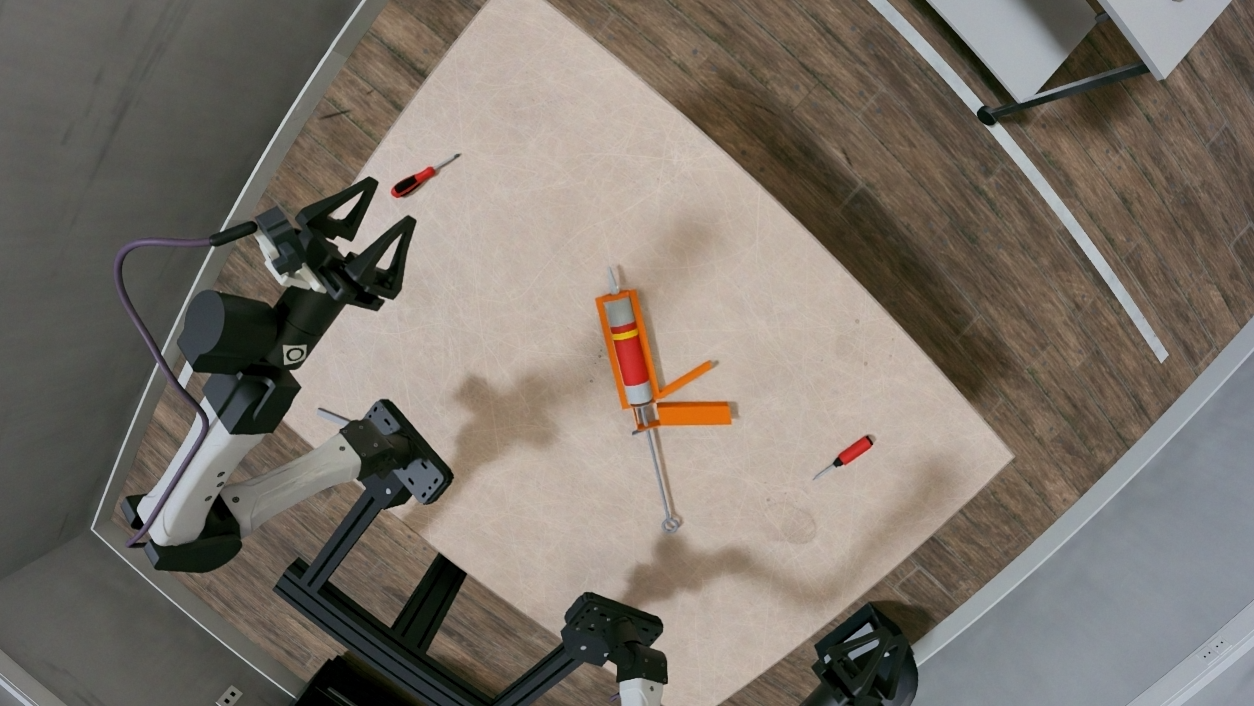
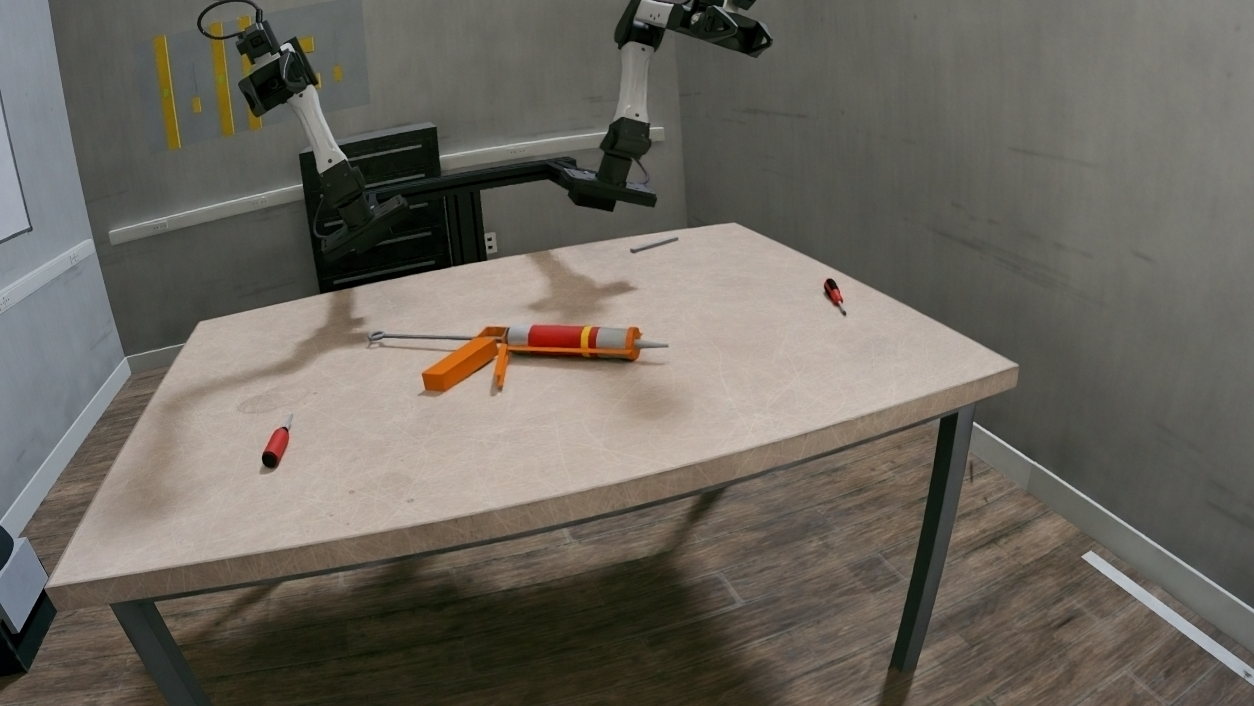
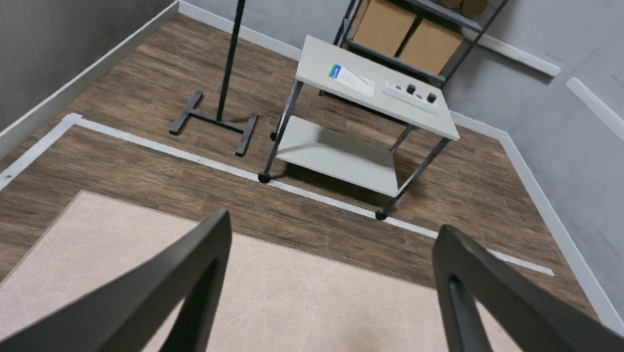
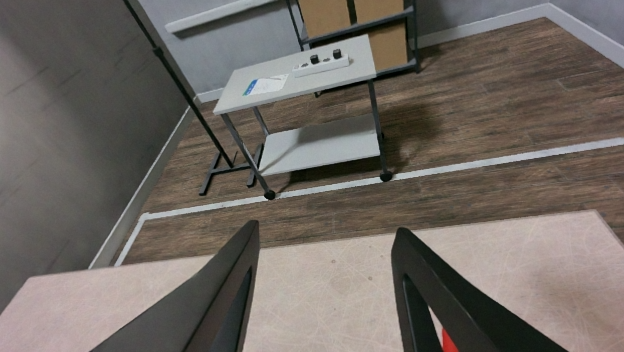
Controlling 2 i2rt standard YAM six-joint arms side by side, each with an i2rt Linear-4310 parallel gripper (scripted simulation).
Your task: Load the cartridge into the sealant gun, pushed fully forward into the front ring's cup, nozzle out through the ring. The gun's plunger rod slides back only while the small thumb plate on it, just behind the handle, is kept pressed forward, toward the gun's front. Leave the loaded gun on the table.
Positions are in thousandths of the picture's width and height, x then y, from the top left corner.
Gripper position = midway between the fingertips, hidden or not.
Scene:
My left gripper shows in image 1 (314, 280), in image 2 (602, 52) and in image 3 (534, 655); in image 4 it is out of frame. My right gripper shows in image 1 (716, 897), in image 2 (216, 130) and in image 4 (523, 672); in image 3 it is out of frame. A cartridge shows in image 1 (497, 464) and in image 2 (469, 478); in image 3 it is out of frame, in image 4 it is out of frame. An orange sealant gun shows in image 1 (535, 586) and in image 2 (361, 523); in image 3 it is out of frame, in image 4 it is out of frame.

